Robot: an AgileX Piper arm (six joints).
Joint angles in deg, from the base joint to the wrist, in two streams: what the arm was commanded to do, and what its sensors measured. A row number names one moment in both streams.
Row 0, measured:
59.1 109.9 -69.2 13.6 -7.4 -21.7
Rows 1 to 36, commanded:
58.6 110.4 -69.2 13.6 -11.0 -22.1
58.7 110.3 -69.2 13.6 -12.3 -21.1
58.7 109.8 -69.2 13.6 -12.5 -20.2
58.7 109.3 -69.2 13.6 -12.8 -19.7
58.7 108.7 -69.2 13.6 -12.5 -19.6
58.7 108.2 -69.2 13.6 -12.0 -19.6
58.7 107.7 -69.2 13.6 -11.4 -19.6
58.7 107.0 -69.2 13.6 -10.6 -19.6
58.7 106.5 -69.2 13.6 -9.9 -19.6
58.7 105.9 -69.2 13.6 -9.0 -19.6
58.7 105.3 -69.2 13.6 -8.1 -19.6
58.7 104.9 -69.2 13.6 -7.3 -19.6
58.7 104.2 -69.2 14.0 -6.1 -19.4
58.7 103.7 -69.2 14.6 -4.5 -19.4
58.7 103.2 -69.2 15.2 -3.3 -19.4
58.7 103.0 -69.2 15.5 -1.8 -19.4
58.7 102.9 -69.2 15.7 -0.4 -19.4
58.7 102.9 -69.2 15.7 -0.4 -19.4
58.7 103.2 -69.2 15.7 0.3 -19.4
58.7 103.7 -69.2 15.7 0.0 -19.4
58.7 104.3 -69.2 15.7 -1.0 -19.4
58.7 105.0 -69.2 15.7 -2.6 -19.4
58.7 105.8 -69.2 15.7 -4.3 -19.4
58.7 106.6 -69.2 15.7 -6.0 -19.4
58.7 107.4 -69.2 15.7 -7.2 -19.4
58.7 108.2 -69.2 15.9 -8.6 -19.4
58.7 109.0 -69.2 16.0 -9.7 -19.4
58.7 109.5 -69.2 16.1 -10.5 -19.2
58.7 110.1 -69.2 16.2 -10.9 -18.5
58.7 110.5 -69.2 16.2 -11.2 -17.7
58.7 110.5 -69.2 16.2 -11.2 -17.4
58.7 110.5 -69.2 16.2 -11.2 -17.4
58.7 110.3 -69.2 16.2 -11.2 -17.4
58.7 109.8 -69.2 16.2 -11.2 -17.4
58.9 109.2 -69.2 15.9 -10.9 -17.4
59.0 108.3 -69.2 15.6 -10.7 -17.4
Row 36, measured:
59.1 110.5 -69.2 15.8 -10.3 -17.8
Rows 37 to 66, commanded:
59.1 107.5 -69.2 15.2 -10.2 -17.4
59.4 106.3 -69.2 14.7 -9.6 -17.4
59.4 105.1 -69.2 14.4 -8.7 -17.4
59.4 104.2 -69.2 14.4 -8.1 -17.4
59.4 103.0 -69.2 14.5 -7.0 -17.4
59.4 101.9 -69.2 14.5 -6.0 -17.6
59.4 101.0 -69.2 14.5 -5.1 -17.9
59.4 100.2 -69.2 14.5 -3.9 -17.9
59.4 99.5 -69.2 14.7 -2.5 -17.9
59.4 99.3 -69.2 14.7 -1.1 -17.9
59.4 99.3 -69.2 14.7 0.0 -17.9
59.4 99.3 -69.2 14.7 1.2 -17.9
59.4 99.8 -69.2 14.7 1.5 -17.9
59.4 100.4 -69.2 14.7 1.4 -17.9
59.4 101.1 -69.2 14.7 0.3 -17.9
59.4 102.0 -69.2 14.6 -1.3 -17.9
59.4 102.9 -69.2 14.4 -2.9 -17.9
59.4 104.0 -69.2 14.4 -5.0 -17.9
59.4 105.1 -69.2 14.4 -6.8 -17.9
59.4 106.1 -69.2 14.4 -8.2 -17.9
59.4 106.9 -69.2 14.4 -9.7 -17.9
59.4 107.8 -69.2 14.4 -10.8 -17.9
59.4 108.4 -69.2 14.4 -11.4 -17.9
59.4 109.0 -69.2 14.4 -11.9 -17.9
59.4 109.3 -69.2 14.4 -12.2 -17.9
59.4 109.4 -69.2 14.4 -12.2 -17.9
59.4 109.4 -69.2 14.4 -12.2 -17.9
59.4 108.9 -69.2 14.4 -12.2 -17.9
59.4 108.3 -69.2 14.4 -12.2 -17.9
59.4 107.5 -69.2 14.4 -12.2 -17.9
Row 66, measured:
59.4 109.5 -69.2 14.9 -10.5 -17.6
